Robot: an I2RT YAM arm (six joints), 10 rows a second.
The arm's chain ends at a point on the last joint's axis. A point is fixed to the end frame.
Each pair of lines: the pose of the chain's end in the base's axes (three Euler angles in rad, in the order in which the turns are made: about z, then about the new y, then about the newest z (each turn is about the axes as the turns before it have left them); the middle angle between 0 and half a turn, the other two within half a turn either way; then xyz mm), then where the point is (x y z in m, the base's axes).
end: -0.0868 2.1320 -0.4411 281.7 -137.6 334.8
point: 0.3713 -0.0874 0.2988
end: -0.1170 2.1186 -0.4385 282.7 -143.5 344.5
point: 0.3743 -0.0961 0.3098
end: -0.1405 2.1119 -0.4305 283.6 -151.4 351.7
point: 0.3767 -0.1063 0.3180
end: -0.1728 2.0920 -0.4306 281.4 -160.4 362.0
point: 0.3766 -0.1185 0.3300
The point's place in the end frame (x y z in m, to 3 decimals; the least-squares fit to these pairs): -0.038 0.046 0.091
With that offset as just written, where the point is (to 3 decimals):
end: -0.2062 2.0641 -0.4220 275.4 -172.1 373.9
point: 0.373 -0.134 0.345
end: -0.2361 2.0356 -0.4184 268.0 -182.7 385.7
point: 0.368 -0.148 0.359
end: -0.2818 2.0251 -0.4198 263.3 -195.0 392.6
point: 0.365 -0.164 0.367
